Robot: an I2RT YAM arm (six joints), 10 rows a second.
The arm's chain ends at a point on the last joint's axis. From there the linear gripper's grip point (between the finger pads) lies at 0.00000 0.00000 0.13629 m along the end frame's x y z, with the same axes.
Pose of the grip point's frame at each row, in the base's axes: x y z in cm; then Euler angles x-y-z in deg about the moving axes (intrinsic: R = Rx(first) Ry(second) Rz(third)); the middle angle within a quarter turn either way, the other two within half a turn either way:
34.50 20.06 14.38 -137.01 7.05 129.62
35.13 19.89 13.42 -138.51 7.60 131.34
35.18 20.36 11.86 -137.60 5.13 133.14
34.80 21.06 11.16 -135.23 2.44 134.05
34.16 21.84 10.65 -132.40 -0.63 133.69
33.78 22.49 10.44 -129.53 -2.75 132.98
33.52 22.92 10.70 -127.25 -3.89 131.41
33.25 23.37 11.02 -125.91 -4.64 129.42
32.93 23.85 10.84 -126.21 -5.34 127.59
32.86 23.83 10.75 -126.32 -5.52 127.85
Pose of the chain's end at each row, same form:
32.83 10.84 24.27 -137.01 7.05 129.62
33.33 10.94 23.54 -138.51 7.60 131.34
33.96 11.21 21.88 -137.60 5.13 133.14
34.22 11.47 20.83 -135.23 2.44 134.05
34.31 11.78 19.84 -132.40 -0.63 133.69
34.43 11.99 19.10 -129.53 -2.75 132.98
34.44 12.10 18.93 -127.25 -3.89 131.41
34.35 12.37 18.99 -125.91 -4.64 129.42
34.20 12.90 18.86 -126.21 -5.34 127.59
34.17 12.90 18.78 -126.32 -5.52 127.85

